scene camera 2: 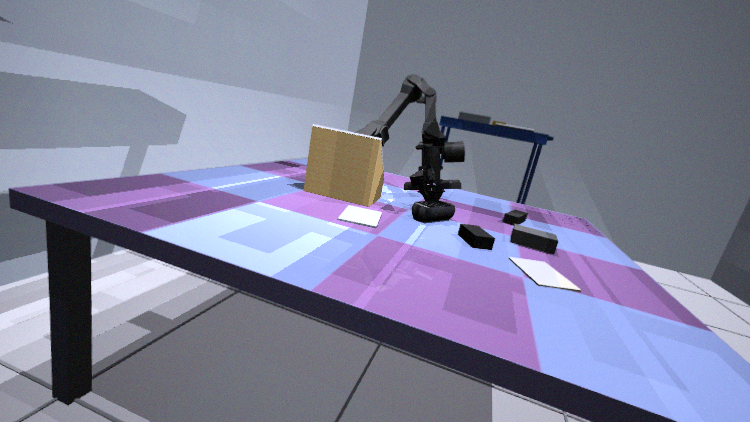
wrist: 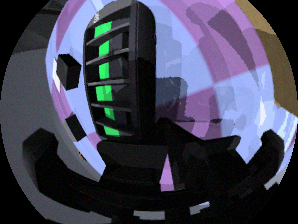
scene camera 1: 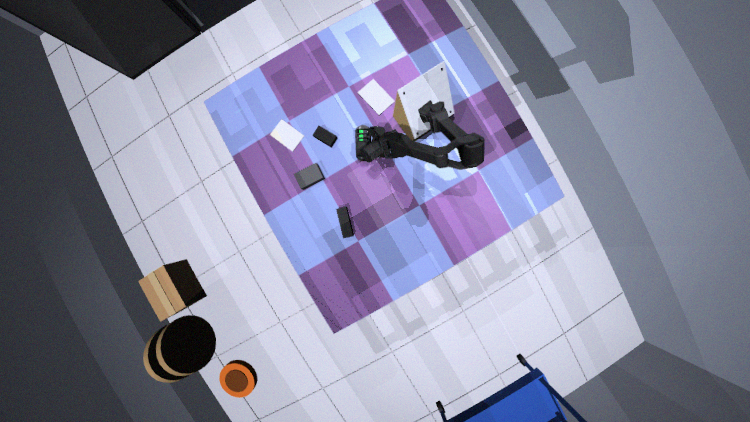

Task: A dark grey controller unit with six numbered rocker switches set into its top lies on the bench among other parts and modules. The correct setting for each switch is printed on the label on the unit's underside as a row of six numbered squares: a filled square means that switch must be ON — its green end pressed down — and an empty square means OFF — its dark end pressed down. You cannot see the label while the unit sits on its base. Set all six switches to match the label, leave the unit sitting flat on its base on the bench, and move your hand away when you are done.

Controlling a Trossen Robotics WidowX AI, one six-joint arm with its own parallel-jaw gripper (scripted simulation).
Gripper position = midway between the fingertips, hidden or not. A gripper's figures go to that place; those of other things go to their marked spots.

My gripper (scene camera 2: pixel 431 212) is 115 cm from the lens. A grey box (scene camera 2: pixel 537 239): 106 cm from the lens.
